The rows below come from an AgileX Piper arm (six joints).
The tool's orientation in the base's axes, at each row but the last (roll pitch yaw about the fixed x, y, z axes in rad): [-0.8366 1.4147 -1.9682]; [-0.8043 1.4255 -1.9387]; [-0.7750 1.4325 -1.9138]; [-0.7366 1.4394 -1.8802]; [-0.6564 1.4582 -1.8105]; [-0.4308 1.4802 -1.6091]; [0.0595 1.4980 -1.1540]
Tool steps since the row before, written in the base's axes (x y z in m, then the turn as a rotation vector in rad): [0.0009 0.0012 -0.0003 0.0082 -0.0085 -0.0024]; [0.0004 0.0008 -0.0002 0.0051 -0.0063 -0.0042]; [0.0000 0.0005 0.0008 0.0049 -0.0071 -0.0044]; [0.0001 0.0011 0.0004 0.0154 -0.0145 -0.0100]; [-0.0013 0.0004 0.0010 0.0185 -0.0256 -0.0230]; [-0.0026 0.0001 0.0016 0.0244 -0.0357 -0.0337]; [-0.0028 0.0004 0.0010 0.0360 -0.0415 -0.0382]
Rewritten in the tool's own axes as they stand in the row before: [0.0001 0.0013 -0.0007 0.0031 0.0041 0.0109]; [0.0001 0.0007 -0.0006 0.0047 0.0024 0.0074]; [-0.0009 0.0001 -0.0004 0.0051 0.0019 0.0080]; [-0.0005 0.0005 -0.0009 0.0111 0.0089 0.0185]; [-0.0010 -0.0011 -0.0008 0.0252 0.0082 0.0287]; [-0.0016 -0.0024 -0.0010 0.0367 0.0102 0.0394]; [-0.0011 -0.0025 -0.0013 0.0419 0.0190 0.0486]
